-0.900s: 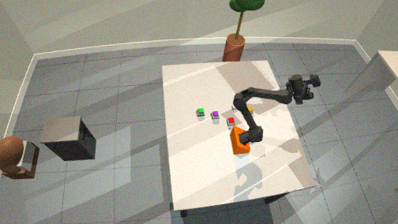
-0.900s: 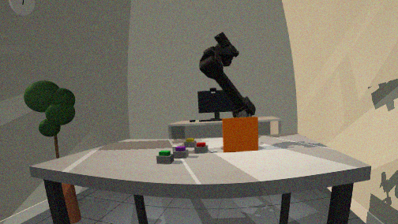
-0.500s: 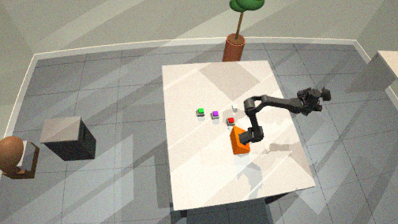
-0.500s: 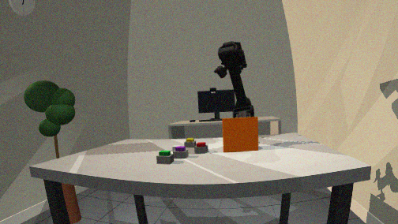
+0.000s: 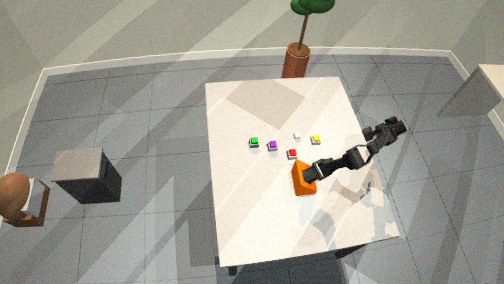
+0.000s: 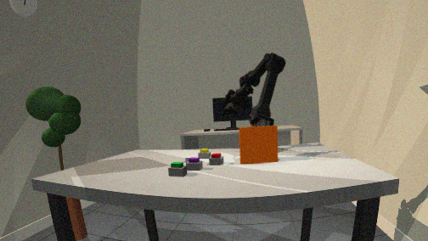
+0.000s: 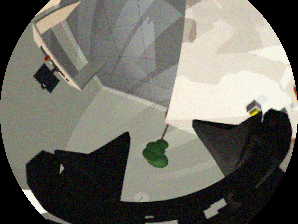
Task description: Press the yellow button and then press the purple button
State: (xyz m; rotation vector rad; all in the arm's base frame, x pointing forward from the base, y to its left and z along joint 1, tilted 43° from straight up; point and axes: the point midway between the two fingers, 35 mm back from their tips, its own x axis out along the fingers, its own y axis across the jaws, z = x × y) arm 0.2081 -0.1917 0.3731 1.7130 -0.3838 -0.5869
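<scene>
Now: the yellow button 20 mm ahead of my gripper tip, 290 mm to the left of it and 170 mm below it. Also, from my gripper tip: red button (70 mm behind, 440 mm to the left, 170 mm below); then purple button (20 mm behind, 540 mm to the left, 170 mm below); then white block (50 mm ahead, 400 mm to the left, 190 mm below).
</scene>
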